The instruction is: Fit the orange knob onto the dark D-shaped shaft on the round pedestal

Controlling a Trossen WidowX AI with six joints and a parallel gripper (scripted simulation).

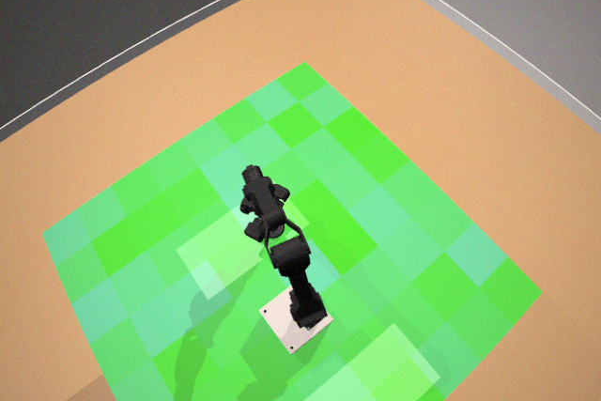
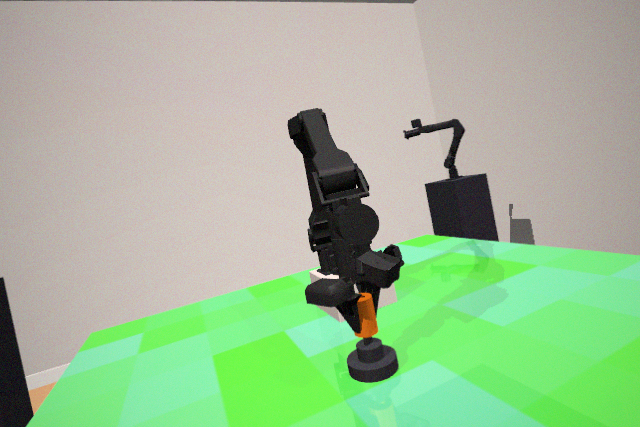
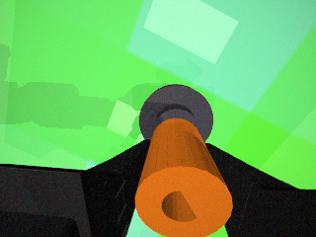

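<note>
My gripper tip is 20 mm below the orange knob. From my gripper tip the other things lie so: round pedestal (40 mm below).
</note>
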